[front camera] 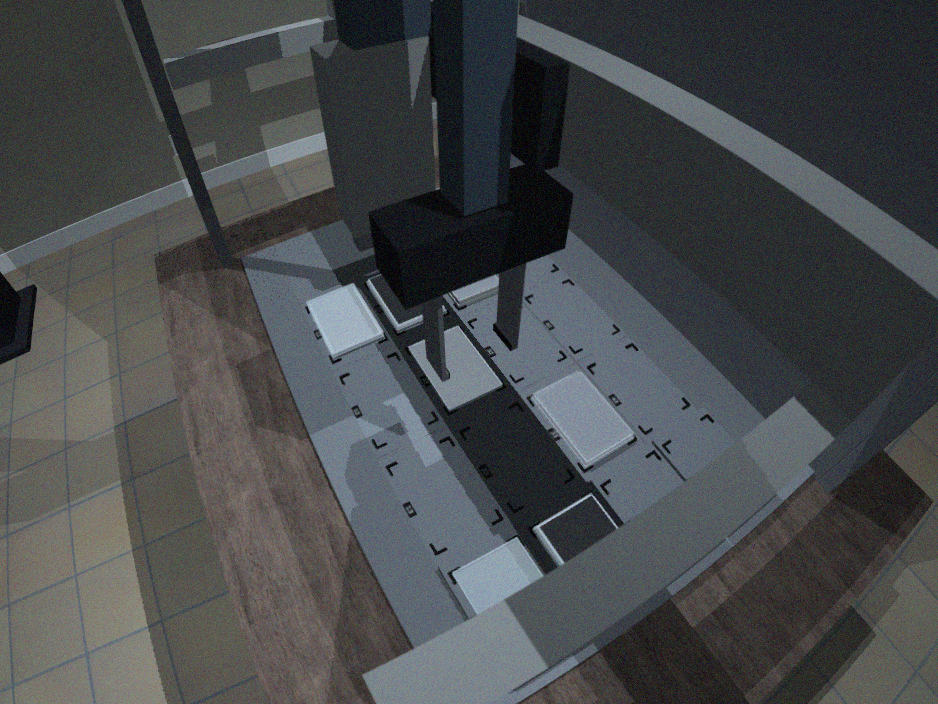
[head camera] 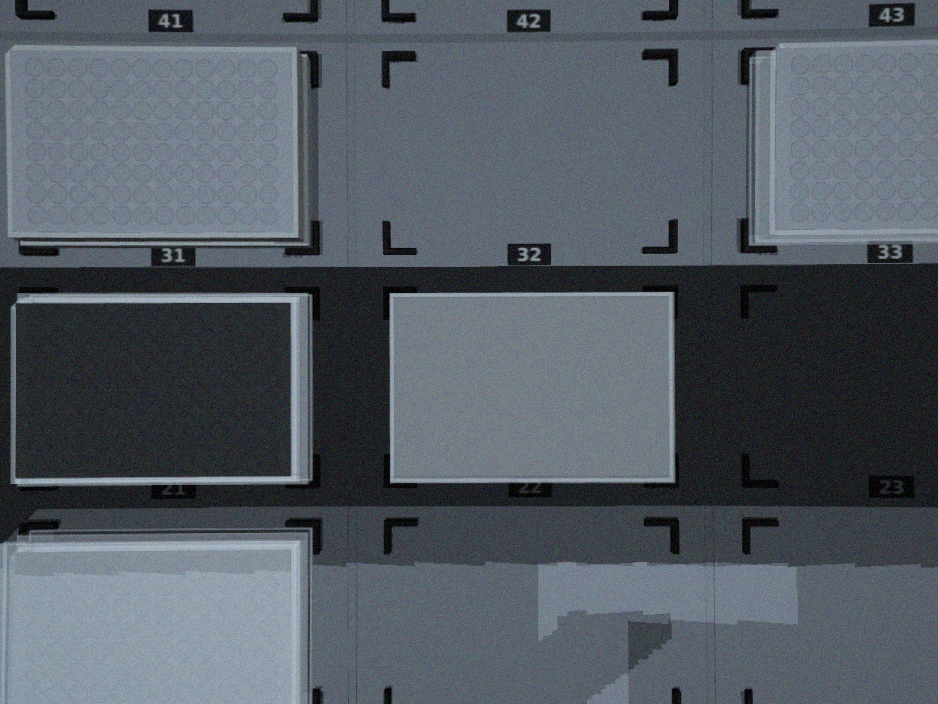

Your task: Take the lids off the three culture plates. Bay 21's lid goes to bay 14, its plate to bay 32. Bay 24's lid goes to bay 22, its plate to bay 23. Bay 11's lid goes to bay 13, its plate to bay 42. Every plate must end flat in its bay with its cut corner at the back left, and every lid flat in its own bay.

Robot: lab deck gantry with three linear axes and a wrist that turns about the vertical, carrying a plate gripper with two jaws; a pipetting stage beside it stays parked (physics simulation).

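My gripper is open, its jaws wide apart above the deck around bays 22 and 32, nothing between them. One jaw overlaps the lid in view. A pale lid lies flat in bay 22. In bay 21 a plate with a white rim and dark top sits in shadow; whether it is lidded I cannot tell. A smooth, bright lidded plate is in bay 11. A plate with a dark top sits in bay 24. A pale lid lies in bay 14, partly hidden by the front rail.
A plate with faint well rings is in bay 31, partly hidden by the gripper body in the front view. Another ringed plate is in bay 33. A grey parked stage stands behind. The front rail crosses the near edge.
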